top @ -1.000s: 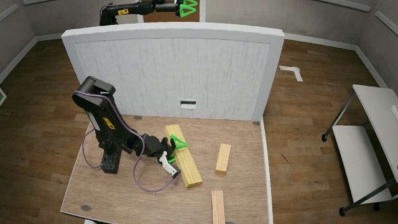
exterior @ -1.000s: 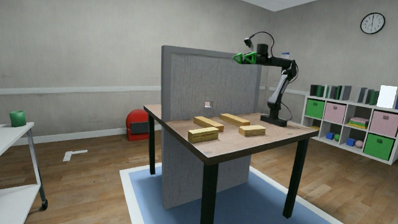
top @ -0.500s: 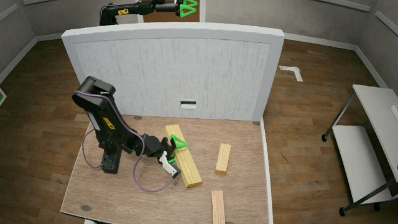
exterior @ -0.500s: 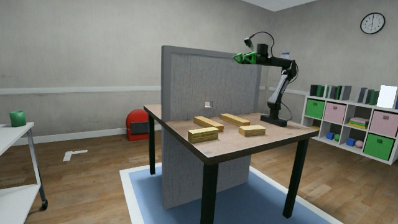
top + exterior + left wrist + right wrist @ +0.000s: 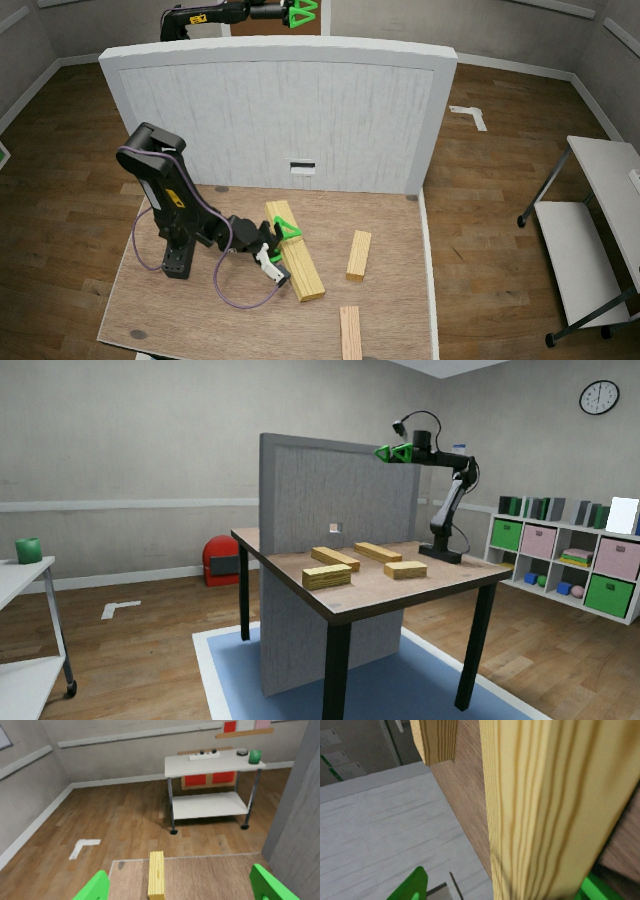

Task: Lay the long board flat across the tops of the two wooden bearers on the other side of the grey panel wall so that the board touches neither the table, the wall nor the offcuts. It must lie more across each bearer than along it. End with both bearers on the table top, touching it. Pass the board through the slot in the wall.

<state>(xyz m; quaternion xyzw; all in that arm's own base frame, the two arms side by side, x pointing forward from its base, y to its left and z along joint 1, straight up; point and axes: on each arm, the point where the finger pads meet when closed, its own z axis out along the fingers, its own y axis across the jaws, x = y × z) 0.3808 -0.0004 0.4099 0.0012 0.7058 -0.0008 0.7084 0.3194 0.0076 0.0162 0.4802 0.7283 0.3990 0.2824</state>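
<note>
The long board lies 30 mm below my right hand.
</note>
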